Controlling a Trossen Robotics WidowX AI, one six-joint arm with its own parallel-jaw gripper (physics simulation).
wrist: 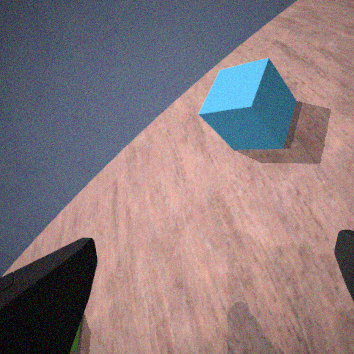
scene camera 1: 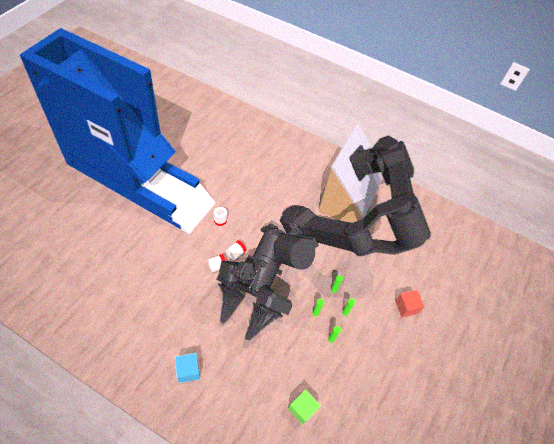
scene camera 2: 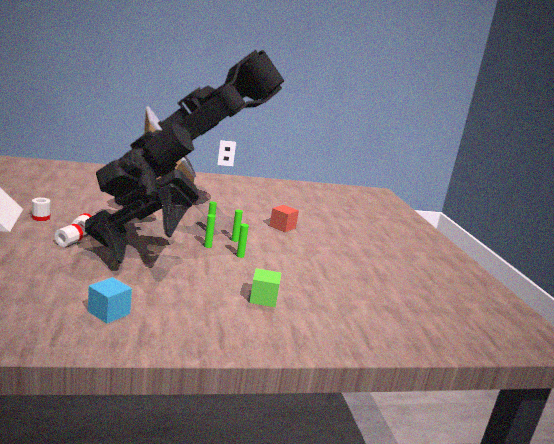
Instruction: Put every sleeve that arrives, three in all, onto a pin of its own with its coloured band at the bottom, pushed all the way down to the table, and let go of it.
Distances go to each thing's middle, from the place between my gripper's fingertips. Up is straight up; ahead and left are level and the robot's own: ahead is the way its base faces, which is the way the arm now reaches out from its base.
Right now my hand is 100 mm short of the blue cube (scene camera 2: pixel 108 300), 30 mm to the left of it and 30 mm above it. From my hand the other things lie so: blue dispenser (scene camera 1: pixel 101 107) (430 mm to the right, 180 mm behind, 110 mm above); then green cube (scene camera 2: pixel 265 286) (190 mm to the left, 30 mm below, 30 mm ahead).
